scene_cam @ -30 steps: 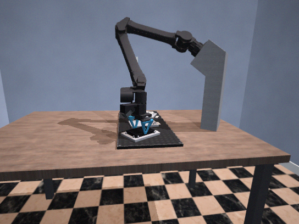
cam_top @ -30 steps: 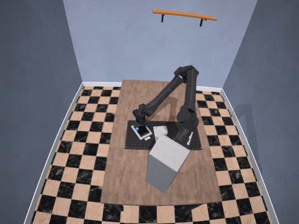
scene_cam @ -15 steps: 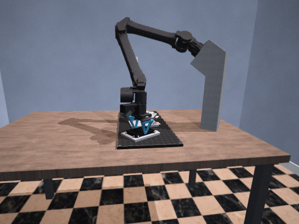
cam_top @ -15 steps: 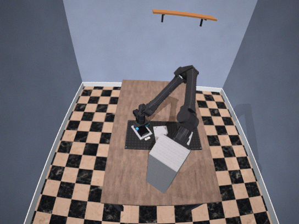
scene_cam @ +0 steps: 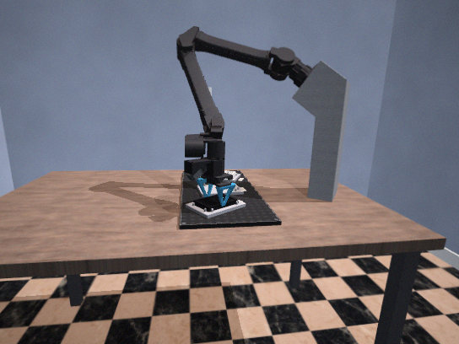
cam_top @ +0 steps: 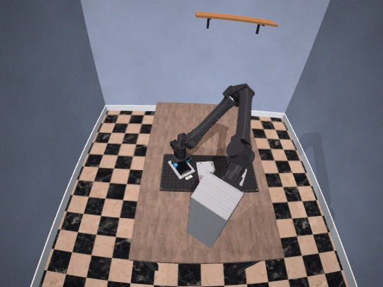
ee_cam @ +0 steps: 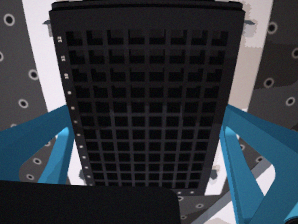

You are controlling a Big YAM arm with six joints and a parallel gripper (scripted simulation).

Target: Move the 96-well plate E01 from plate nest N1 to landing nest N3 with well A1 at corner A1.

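The black 96-well plate lies 1 cm below my hand. From my hand the other things lie so: white nest 2 cm below; nest label 10 cm behind, 2 cm to the right, 2 cm below; white well plate 33 cm to the right, 19 cm behind, 1 cm below.
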